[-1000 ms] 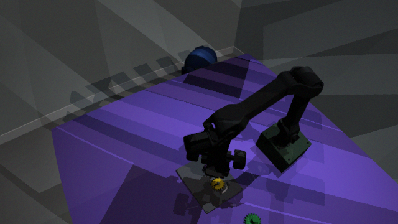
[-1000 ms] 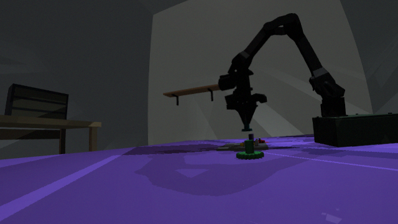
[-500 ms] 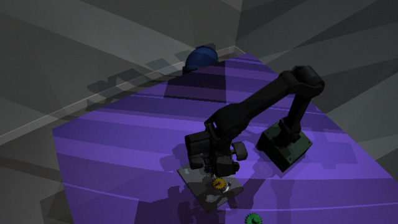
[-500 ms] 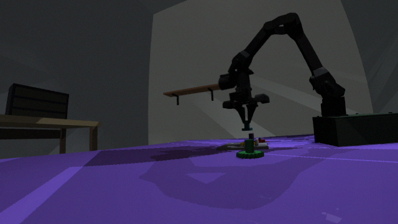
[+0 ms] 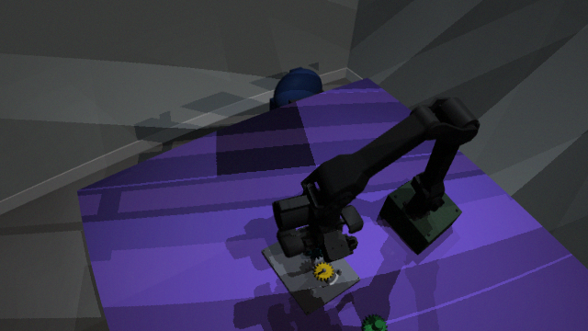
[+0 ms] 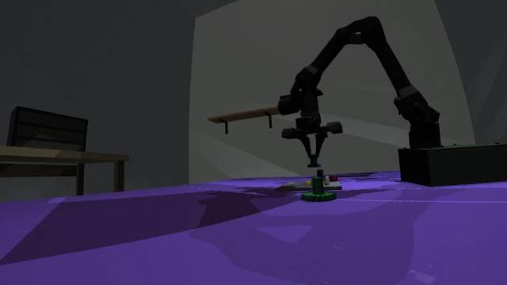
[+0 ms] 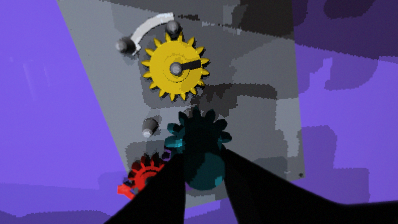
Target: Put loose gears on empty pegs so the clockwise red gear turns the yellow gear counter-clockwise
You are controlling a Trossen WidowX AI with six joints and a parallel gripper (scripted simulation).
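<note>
The dark purple gear is 10 mm behind my gripper tip, 40 mm to the right of it and 60 mm below it. Round my gripper tip: red gear (40 mm behind, 60 mm to the right, 70 mm below); then teal gear (10 mm below); then white arrow (30 mm behind, 70 mm to the left, 80 mm below).
</note>
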